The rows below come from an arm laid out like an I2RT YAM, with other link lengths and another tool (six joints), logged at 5 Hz.
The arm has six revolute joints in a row. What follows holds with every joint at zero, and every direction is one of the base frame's. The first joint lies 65.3 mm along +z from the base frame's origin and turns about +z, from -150 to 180 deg. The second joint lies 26.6 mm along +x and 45.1 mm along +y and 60.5 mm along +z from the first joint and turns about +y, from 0 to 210 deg. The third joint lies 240.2 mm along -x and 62.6 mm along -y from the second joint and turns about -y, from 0 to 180 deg. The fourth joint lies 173.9 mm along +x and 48.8 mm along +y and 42.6 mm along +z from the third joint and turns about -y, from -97 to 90 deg. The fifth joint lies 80.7 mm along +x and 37 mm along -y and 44.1 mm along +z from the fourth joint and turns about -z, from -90 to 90 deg. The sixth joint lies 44.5 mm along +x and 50.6 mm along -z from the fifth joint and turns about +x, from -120 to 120 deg. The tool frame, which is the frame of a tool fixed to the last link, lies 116 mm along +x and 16 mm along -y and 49 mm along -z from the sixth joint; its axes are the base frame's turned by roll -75.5, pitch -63.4 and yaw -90 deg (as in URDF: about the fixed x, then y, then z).
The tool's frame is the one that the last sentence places.
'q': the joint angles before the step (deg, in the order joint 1, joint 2, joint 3, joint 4, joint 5, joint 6). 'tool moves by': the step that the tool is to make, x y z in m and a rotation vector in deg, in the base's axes. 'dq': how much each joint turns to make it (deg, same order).
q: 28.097 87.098 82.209 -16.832 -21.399 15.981
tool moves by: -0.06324 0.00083 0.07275 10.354 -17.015 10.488
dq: 1.536 -18.446 -13.111 14.100 -8.904 -1.138
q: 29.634 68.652 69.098 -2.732 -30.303 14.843
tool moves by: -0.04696 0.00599 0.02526 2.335 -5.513 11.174
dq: 1.118 -5.643 -0.756 0.586 -10.058 -0.826
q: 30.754 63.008 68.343 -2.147 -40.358 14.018
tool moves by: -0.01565 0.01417 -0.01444 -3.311 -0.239 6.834
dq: 2.721 1.866 0.746 -3.047 -4.171 -3.862
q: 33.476 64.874 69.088 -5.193 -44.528 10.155
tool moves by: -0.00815 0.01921 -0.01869 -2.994 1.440 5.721
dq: 3.284 4.115 0.789 -1.376 -2.339 -2.518
